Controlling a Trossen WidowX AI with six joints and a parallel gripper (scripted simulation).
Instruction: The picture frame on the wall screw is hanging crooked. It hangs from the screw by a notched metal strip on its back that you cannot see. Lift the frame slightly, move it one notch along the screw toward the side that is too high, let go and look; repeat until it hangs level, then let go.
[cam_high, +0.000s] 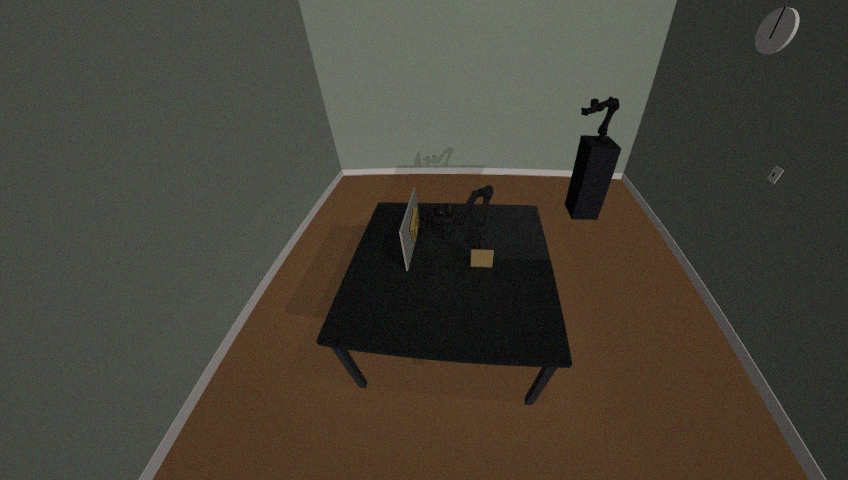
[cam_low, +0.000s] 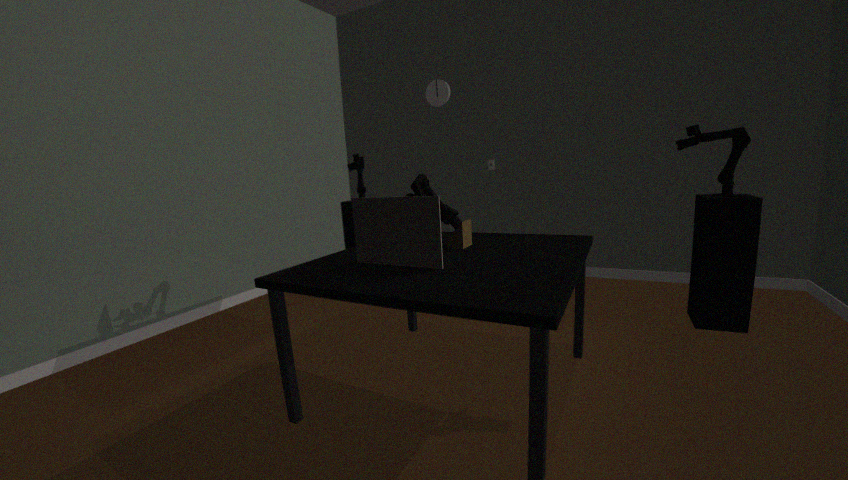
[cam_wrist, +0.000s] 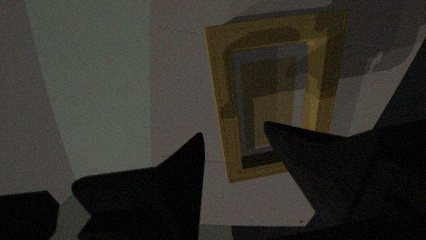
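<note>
Right now the picture frame is 5 cm below my gripper tip, 4 cm ahead of it and 2 cm to the right of it. From my gripper tip the other things lie so: wall panel (7 cm below, 6 cm ahead).
</note>
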